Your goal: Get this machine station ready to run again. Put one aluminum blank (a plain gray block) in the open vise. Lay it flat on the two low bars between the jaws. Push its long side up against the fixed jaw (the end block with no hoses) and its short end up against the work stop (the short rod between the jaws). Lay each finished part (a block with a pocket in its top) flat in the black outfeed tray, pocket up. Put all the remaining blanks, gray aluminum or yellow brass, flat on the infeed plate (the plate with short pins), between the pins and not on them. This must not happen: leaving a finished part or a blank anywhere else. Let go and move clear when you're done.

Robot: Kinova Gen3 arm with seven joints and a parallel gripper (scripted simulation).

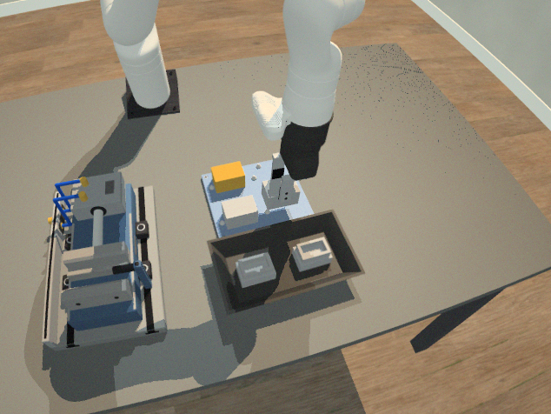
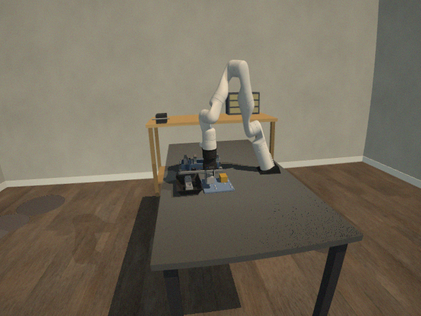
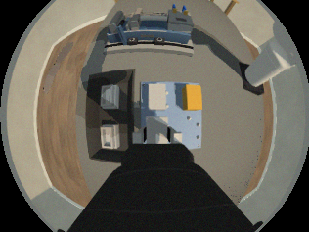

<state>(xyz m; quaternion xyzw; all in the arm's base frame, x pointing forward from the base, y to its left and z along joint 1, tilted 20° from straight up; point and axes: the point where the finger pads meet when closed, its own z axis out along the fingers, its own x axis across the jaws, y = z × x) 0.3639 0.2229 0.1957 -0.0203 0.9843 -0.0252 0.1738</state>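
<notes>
Right now my hand is 8 cm to the left of the plain gray blank and 6 cm above it. Round my hand: yellow brass blank: 9 cm behind, 8 cm to the right, 6 cm below; vise: 33 cm to the right, 5 cm below, 4 cm ahead.
</notes>
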